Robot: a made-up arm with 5 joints.
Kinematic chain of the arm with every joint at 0, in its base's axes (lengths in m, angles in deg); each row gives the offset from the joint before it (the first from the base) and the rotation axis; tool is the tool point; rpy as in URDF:
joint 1: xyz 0 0 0.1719 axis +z
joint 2: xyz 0 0 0 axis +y
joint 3: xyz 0.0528 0 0.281 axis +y
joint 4: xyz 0.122 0 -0.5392 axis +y
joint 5: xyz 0.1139 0 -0.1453 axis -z
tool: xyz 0 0 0 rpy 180 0 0
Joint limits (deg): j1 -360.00..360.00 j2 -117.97..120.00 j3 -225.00..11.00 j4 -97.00..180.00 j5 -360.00..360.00
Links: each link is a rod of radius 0.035 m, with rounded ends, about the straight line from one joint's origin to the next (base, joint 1, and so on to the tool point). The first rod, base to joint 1, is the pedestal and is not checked.
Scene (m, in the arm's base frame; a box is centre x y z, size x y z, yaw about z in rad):
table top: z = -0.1
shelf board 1: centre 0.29 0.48 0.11 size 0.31 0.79 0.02 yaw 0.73
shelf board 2: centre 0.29 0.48 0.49 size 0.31 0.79 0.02 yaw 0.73
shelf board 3: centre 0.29 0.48 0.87 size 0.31 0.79 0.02 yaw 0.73
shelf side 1: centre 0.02 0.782 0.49 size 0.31 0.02 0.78 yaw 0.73
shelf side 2: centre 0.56 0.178 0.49 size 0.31 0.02 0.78 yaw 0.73
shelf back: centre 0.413 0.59 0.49 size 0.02 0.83 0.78 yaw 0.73
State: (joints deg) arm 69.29 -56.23 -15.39 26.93 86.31
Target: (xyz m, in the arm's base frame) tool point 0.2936 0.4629 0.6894
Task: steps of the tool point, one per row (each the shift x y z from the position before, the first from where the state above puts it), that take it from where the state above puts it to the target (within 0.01 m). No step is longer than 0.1 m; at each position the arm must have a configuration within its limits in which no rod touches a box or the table.
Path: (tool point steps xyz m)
1: -0.0381 -0.0137 0.0017
2: -0.0371 -0.0225 0.0005
3: -0.0348 -0.0308 -0.0005
4: -0.0313 -0.0383 -0.0008
5: -0.0265 -0.0448 -0.0009
6: 0.0143 0.0161 0.0736
7: 0.0135 0.0001 0.0805
8: 0.0107 -0.0175 0.0835
9: 0.0059 -0.0353 0.0817
10: -0.0008 -0.0518 0.0755
11: 0.0389 0.0491 0.0174
12: 0.0512 0.0536 0.0076
13: 0.0641 0.0540 -0.0049
14: 0.0765 0.0498 -0.0201

